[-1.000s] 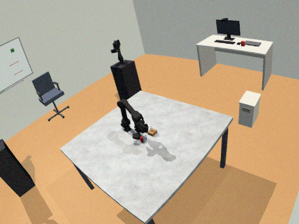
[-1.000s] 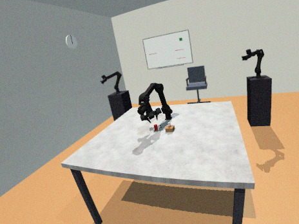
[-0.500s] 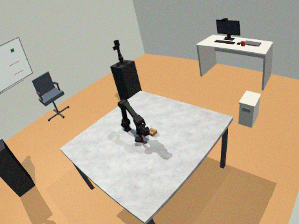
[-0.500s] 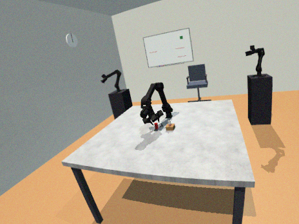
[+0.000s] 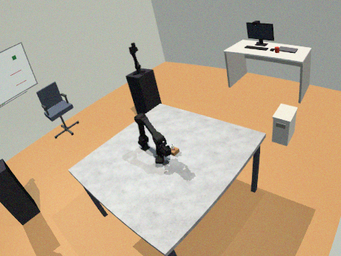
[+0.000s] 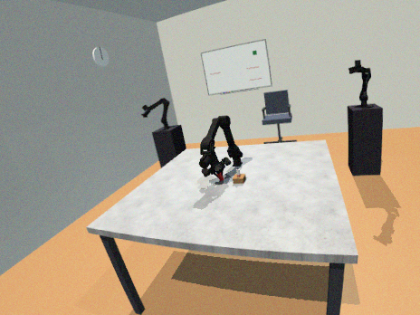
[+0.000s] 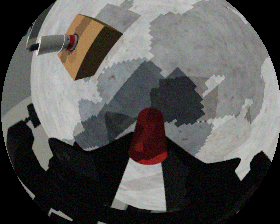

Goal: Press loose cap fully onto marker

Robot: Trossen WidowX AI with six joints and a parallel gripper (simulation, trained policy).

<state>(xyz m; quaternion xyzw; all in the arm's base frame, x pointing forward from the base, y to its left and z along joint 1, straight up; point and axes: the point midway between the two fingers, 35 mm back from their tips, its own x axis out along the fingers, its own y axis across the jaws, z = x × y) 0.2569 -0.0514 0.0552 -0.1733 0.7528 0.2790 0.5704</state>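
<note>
Right now my gripper tip is 13 cm to the right of the holder block, 2 cm short of it and 1 cm above it. Round my gripper tip: red marker cap 1 cm ahead, 1 cm above.
</note>
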